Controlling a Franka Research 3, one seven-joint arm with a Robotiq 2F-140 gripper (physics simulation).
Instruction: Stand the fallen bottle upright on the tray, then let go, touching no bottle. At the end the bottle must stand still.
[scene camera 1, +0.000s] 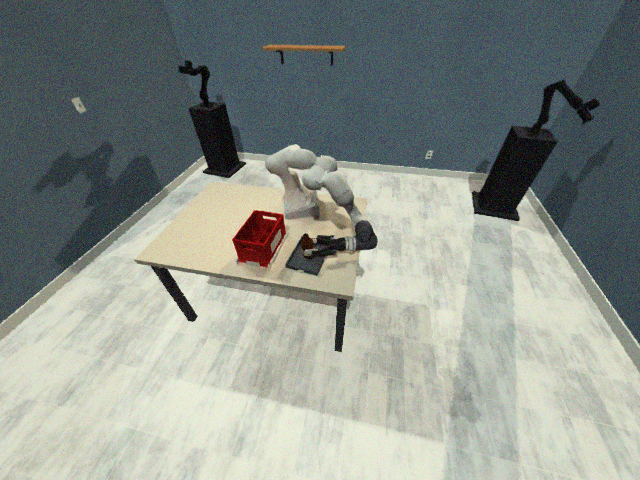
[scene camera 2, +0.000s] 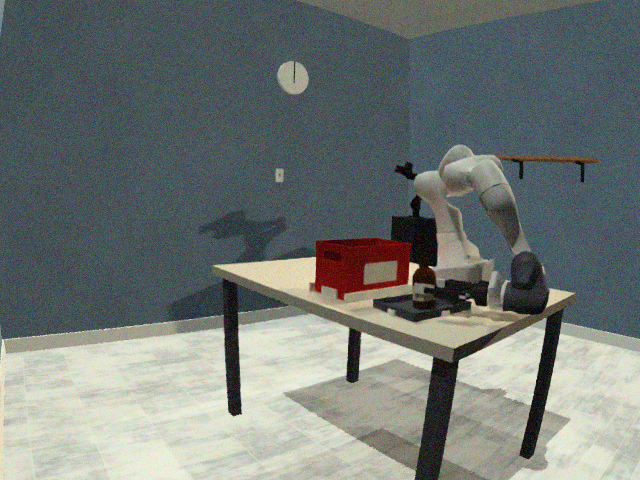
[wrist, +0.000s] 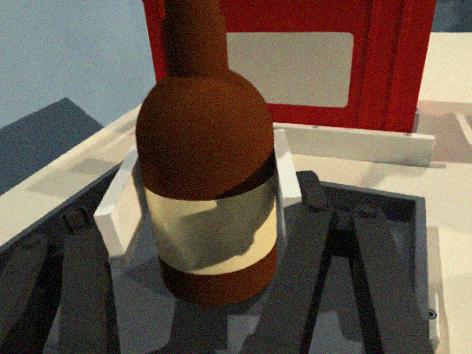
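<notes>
The brown bottle (scene camera 1: 307, 241) (scene camera 2: 423, 276) (wrist: 205, 130) with a pale label stands upright over the dark tray (scene camera 1: 306, 265) (scene camera 2: 391, 304) (wrist: 421, 250). In scene camera 2 its base is inside the tray's rim and looks to be down on the tray floor; a tiny gap could not be told. My gripper (scene camera 1: 310, 245) (scene camera 2: 424, 292) (wrist: 210, 159) reaches in level from the arm's side and is shut on the bottle, with one white pad on each side at label height. The far side of the bottle is hidden.
A red crate (scene camera 1: 250, 254) (scene camera 2: 338, 268) (wrist: 390, 75) stands beside the tray, with a low pale rail (scene camera 2: 377, 293) (wrist: 360, 145) along its foot between them. The table (scene camera 1: 206, 222) (scene camera 2: 258, 276) has its front edge close to the tray.
</notes>
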